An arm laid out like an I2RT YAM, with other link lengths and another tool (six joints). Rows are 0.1 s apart.
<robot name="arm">
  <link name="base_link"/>
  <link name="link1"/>
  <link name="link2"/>
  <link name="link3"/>
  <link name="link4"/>
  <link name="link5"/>
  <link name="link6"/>
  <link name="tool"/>
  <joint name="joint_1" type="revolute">
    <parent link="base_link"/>
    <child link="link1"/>
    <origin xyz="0 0 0.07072" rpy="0 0 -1.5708"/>
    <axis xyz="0 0 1"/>
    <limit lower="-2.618" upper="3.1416"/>
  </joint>
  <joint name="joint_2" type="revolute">
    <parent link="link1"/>
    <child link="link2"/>
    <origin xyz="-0.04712 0.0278 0.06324" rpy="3.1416 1.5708 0"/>
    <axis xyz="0 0 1"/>
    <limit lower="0" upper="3.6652"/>
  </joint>
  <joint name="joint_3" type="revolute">
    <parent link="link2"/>
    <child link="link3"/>
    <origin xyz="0 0.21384 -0.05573" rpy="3.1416 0 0"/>
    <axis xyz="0 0 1"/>
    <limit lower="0" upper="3.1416"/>
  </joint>
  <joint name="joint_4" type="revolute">
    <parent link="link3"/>
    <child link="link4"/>
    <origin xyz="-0.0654 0.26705 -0.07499" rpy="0 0 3.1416"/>
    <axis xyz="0 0 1"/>
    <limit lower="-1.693" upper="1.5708"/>
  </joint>
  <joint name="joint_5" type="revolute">
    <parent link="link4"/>
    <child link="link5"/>
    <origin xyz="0.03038 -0.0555 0.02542" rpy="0 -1.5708 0"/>
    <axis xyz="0 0 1"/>
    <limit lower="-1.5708" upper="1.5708"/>
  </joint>
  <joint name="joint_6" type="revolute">
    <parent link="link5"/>
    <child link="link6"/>
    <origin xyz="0 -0.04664 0.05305" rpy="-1.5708 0 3.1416"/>
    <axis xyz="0 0 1"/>
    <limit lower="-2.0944" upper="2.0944"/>
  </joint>
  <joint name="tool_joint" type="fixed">
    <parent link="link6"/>
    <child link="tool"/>
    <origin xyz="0.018 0.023 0.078" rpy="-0.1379 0 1.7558"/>
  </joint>
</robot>
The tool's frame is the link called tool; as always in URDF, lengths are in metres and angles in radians.
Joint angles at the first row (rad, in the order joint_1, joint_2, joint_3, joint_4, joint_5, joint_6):
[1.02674, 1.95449, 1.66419, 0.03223, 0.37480, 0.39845]
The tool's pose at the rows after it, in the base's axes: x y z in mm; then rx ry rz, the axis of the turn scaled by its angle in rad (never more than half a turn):
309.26, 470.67, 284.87, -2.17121, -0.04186, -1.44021
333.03, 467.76, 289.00, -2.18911, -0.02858, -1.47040
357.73, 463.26, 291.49, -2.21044, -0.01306, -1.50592
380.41, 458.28, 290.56, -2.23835, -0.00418, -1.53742
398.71, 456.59, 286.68, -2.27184, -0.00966, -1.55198
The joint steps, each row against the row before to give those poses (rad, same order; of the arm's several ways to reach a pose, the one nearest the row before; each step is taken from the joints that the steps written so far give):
[-0.04502, 0.04921, 0.08164, -0.02594, -0.01221, -0.01717]
[-0.03966, 0.05608, 0.09347, -0.04045, -0.00686, -0.02174]
[-0.04005, 0.06142, 0.09764, -0.04003, -0.00151, -0.02441]
[-0.03625, 0.06215, 0.09268, -0.04045, -0.00040, -0.02556]
[-0.02671, 0.07062, 0.10306, -0.05189, -0.00496, -0.02175]

